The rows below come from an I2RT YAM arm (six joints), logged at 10 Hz.
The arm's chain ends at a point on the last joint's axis. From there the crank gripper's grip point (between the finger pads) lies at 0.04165 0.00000 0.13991 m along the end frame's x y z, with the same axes.
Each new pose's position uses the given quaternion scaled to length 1; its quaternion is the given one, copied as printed.
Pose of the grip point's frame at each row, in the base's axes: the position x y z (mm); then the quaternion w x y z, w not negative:
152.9 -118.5 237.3 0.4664 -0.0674 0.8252 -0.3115
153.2 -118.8 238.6 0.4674 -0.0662 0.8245 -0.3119
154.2 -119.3 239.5 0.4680 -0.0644 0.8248 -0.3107
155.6 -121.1 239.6 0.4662 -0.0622 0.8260 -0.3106
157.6 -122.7 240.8 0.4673 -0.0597 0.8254 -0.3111
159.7 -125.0 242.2 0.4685 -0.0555 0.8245 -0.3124
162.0 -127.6 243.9 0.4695 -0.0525 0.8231 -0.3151
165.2 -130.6 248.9 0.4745 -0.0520 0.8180 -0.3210
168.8 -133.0 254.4 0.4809 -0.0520 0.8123 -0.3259
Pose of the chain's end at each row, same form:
62.5 -38.6 319.5 0.4664 -0.0674 0.8252 -0.3115
62.7 -38.8 320.5 0.4674 -0.0662 0.8245 -0.3119
63.6 -39.5 321.6 0.4680 -0.0644 0.8248 -0.3107
65.7 -41.1 322.2 0.4662 -0.0622 0.8260 -0.3106
67.6 -42.4 323.1 0.4673 -0.0597 0.8254 -0.3111
69.9 -44.2 324.1 0.4685 -0.0555 0.8245 -0.3124
72.3 -46.0 325.2 0.4695 -0.0525 0.8231 -0.3151
74.6 -47.8 327.9 0.4745 -0.0520 0.8180 -0.3210
76.9 -49.3 331.0 0.4809 -0.0520 0.8123 -0.3259

